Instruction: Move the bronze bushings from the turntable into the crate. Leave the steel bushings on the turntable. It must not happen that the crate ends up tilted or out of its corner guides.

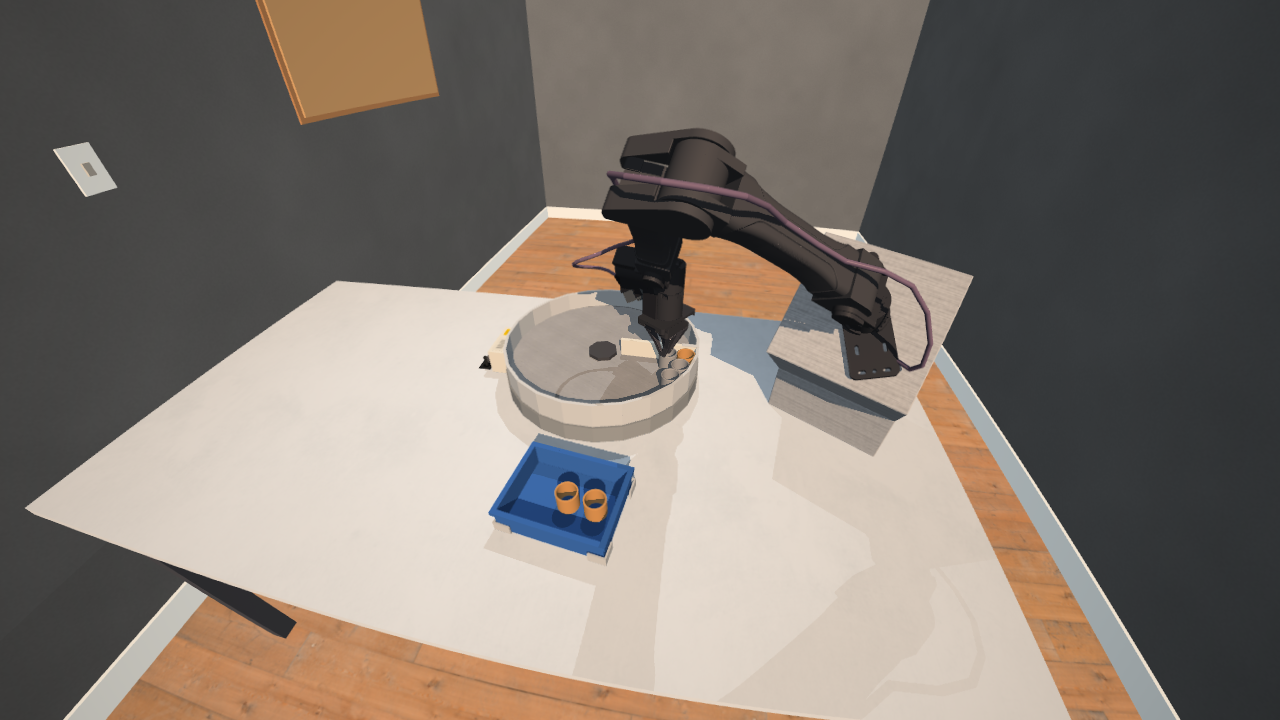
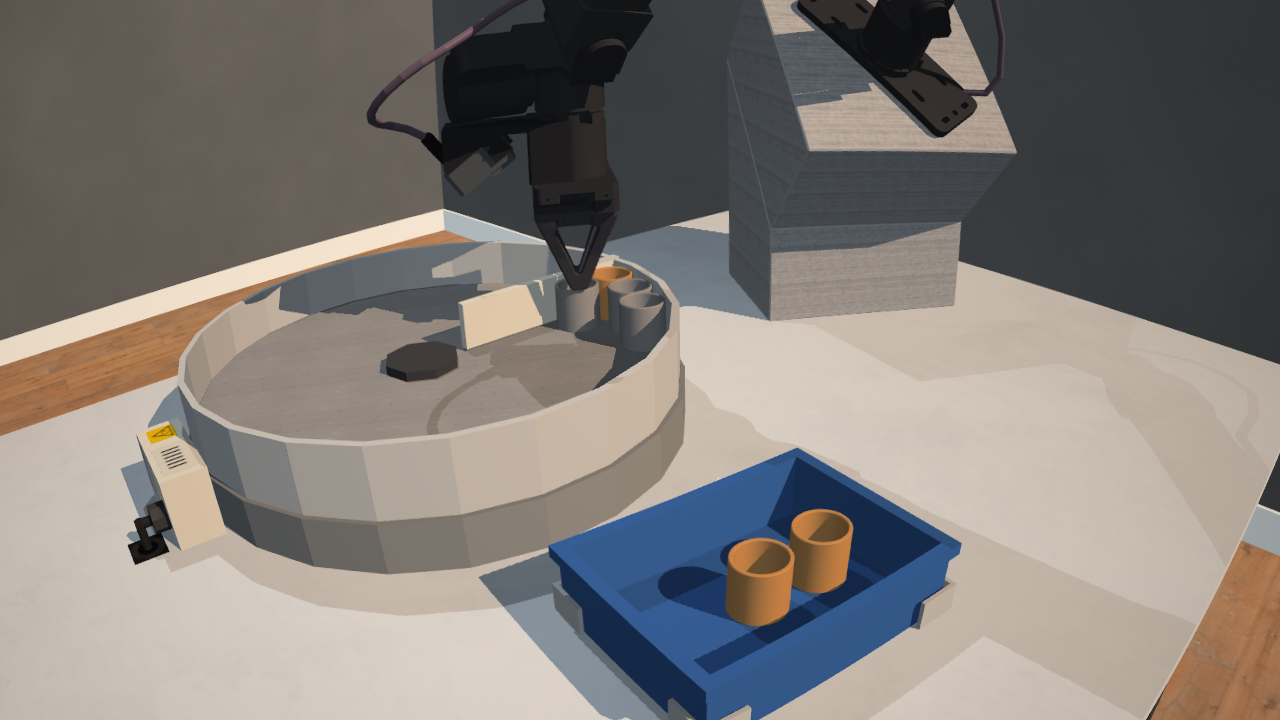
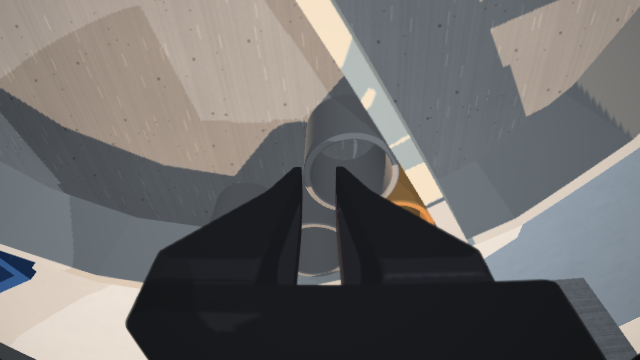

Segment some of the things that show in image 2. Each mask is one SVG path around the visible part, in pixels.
My gripper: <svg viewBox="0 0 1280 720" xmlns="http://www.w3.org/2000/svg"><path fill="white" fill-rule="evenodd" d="M537 112L537 120L557 121L557 115ZM604 110L592 113L586 112L586 123L580 123L578 114L564 116L564 121L573 121L575 181L532 186L534 220L571 290L588 289L620 210L618 181L607 161ZM591 225L581 262L578 266L575 266L557 228Z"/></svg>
A bronze bushing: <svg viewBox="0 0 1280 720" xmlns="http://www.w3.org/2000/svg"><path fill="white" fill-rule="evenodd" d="M630 269L624 267L595 269L592 278L599 282L601 320L609 321L607 285L615 280L633 278L633 272Z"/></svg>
A steel bushing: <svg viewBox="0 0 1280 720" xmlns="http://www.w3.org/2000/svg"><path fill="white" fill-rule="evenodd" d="M596 279L592 278L589 285L590 288L584 290L571 290L566 279L559 280L555 284L557 326L559 329L567 332L586 332L600 326L599 282Z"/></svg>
A blue crate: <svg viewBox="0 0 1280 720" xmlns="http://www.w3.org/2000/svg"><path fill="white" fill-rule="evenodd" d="M962 543L797 447L688 493L548 545L549 557L561 567L562 588L582 608L584 632L667 714L667 700L674 698L696 720L720 720L747 705L752 708L750 720L759 720L825 682L917 623L921 603L943 589L949 561L960 554ZM850 519L853 525L848 569L846 580L839 588L826 593L808 593L792 585L788 613L783 619L770 625L749 626L739 623L729 616L726 611L727 563L729 551L735 545L749 539L769 538L782 542L789 547L793 519L809 510L828 509L840 512Z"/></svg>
A bronze bushing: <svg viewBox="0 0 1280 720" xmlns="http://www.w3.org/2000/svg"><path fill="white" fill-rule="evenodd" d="M809 510L796 516L791 523L789 548L794 553L792 585L808 593L826 593L839 588L846 580L853 525L845 515L827 509Z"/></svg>
